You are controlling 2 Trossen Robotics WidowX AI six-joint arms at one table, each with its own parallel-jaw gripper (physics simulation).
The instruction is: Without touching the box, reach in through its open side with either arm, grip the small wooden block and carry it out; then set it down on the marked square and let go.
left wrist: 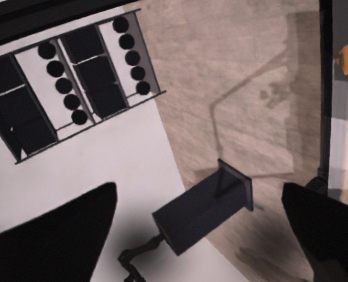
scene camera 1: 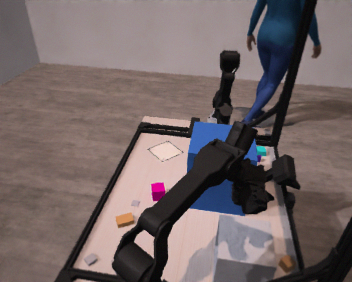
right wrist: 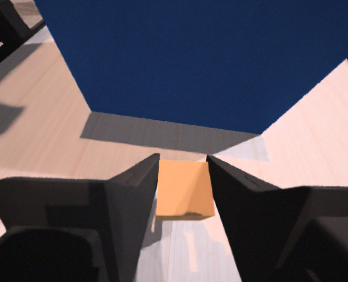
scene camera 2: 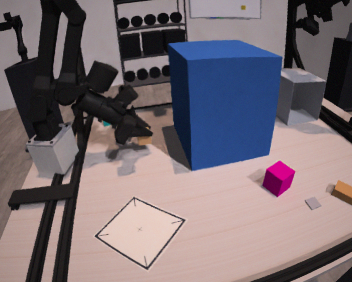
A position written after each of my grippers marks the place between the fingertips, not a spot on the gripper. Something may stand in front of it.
Note:
I see my left gripper (scene camera 1: 286, 193), my right gripper (scene camera 2: 151, 131) and a magenta cube (scene camera 2: 278, 178).
My left gripper also shows in the left wrist view (left wrist: 199, 191). My right gripper shows as well in the right wrist view (right wrist: 182, 159). The left wrist view misses the magenta cube: it is out of frame.

